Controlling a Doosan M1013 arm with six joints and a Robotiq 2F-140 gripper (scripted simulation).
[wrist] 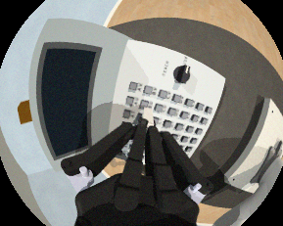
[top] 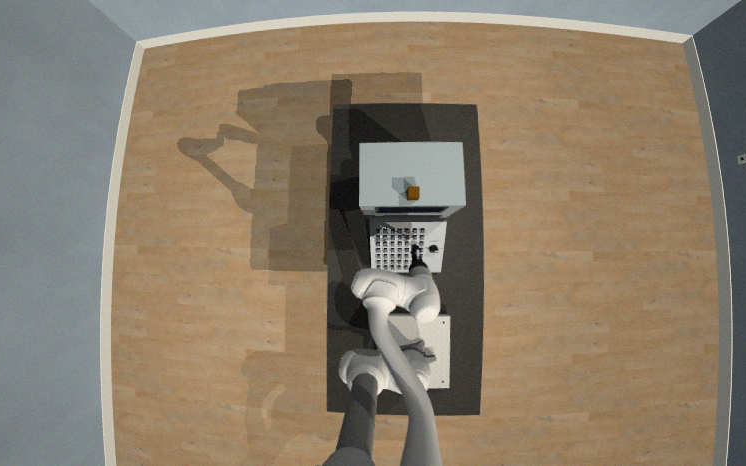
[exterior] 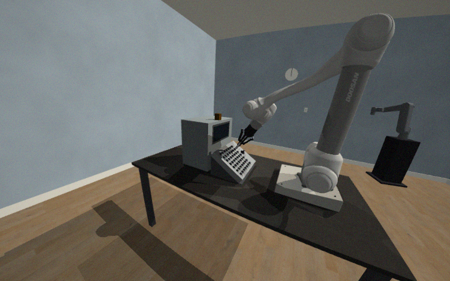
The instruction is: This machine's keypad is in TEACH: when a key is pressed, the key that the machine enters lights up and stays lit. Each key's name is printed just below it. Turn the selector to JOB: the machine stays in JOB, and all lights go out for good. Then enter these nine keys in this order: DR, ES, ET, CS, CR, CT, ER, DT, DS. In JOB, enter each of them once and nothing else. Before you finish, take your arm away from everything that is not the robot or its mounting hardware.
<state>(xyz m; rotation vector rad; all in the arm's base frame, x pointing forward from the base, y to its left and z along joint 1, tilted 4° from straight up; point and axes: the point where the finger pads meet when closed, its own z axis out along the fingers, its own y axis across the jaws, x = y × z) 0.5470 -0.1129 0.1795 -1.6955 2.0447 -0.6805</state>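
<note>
Now: hand 11 cm above the key, 10 cm to the right of it and 2 cm past it. The rest, counted from my hand: sloped keypad (13 cm below, 1 cm to the left, 1 cm ahead); black selector knob (10 cm to the right, 8 cm below, 4 cm behind).
</note>
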